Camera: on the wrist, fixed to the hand. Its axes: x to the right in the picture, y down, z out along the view.
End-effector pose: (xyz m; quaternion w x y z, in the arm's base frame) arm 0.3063 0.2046 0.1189 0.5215 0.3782 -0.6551 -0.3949
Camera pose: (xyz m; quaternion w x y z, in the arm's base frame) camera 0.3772 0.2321 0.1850 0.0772 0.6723 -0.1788 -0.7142
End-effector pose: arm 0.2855 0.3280 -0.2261 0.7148 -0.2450 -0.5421 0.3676
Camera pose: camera 0.3393 0.3624 -0.3041 0.7144 0.1806 -0.6129 -0.2854
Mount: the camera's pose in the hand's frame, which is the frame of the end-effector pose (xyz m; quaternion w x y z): -0.0116 0.0654 -0.0758 0.6937 -0.0759 -0.0473 -0.7147
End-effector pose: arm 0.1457 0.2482 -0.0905 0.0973 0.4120 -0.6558 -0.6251
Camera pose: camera 0.1745 0.1919 -0.0120 0.3790 -0.7175 0.1176 0.5724
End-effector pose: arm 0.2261 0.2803 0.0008 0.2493 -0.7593 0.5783 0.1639
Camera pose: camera 0.1571 0.2329 0.0570 0.2598 -0.9512 -0.1657 0.0153
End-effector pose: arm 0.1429 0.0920 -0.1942 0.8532 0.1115 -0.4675 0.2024
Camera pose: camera 0.1650 0.1764 -0.2447 0.7229 0.3563 -0.3003 -0.5102
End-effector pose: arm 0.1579 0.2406 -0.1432 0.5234 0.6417 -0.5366 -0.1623
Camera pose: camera 0.1780 0.2964 -0.0617 0.2704 0.7812 0.0739 -0.5577
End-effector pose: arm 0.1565 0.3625 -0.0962 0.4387 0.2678 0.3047 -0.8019
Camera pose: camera 0.2309 0.3955 -0.1556 0.2340 0.1032 -0.4429 0.8593
